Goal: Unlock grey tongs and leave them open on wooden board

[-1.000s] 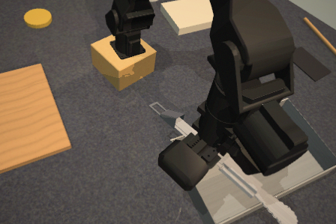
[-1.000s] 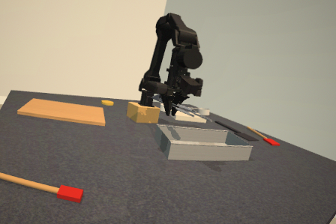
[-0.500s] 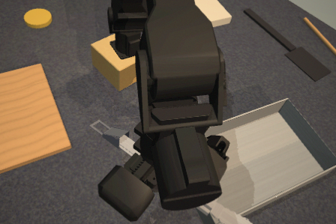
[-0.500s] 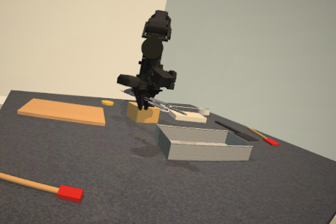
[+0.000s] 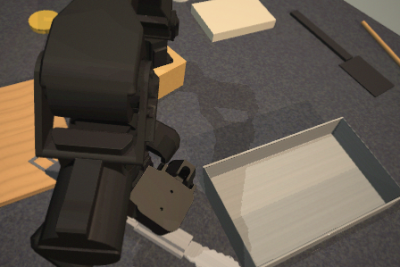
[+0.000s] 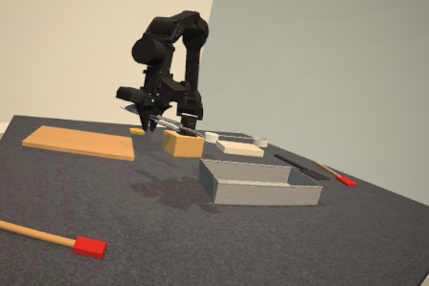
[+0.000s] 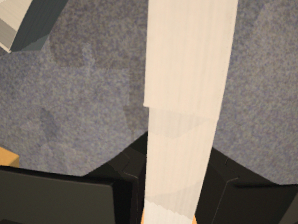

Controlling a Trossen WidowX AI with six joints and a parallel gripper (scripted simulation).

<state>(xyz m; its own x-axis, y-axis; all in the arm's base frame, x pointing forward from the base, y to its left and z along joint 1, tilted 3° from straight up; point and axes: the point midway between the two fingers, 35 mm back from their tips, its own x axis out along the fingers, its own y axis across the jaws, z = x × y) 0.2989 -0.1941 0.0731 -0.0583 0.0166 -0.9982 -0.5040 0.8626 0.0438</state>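
Now: the wooden board 270 mm behind my gripper tip, 180 mm to the right of it and 120 mm below it. Also, from my gripper tip: white cylinder (550 mm behind, 400 mm to the left, 110 mm below); cream slab (400 mm behind, 470 mm to the left, 110 mm below); roasting tin (60 mm ahead, 310 mm to the left, 100 mm below).
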